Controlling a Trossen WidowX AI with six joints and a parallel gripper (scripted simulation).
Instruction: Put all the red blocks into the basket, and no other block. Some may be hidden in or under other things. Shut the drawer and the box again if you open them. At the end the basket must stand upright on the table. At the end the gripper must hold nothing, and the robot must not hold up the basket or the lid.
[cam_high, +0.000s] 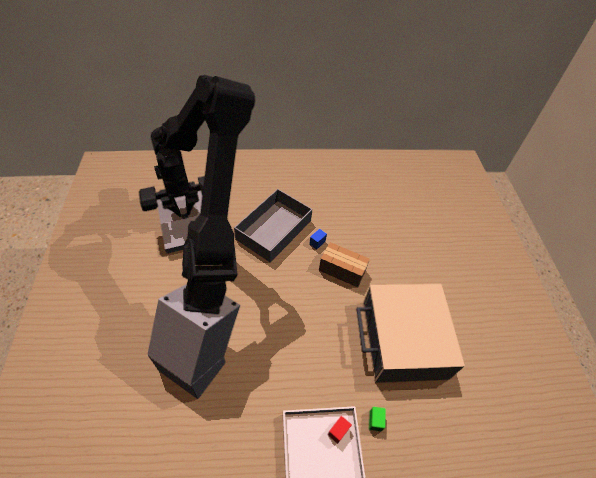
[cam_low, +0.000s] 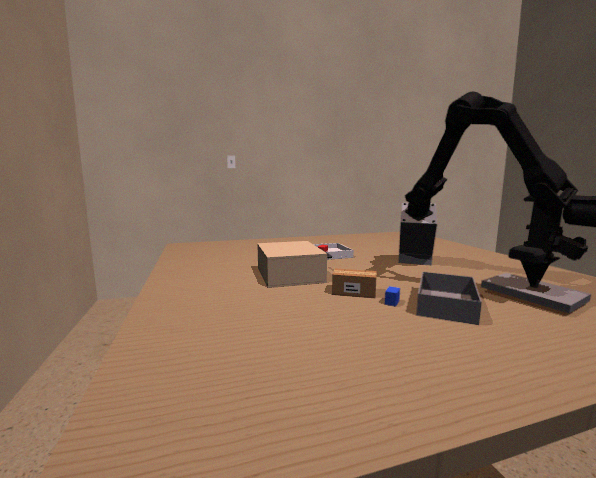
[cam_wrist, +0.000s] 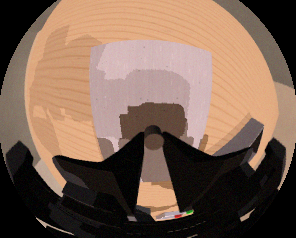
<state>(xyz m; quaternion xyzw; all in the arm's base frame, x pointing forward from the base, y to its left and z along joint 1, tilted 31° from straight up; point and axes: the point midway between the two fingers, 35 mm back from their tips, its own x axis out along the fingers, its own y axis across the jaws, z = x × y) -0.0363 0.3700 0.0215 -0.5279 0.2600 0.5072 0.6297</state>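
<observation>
My gripper is now 4 cm above the knobbed lid. Round my hand: drawer: 49 cm ahead, 38 cm to the right, 3 cm below; then blue block: 35 cm ahead, 9 cm to the right, 5 cm below; then brown crate: 40 cm ahead, 18 cm to the right, 3 cm below.
</observation>
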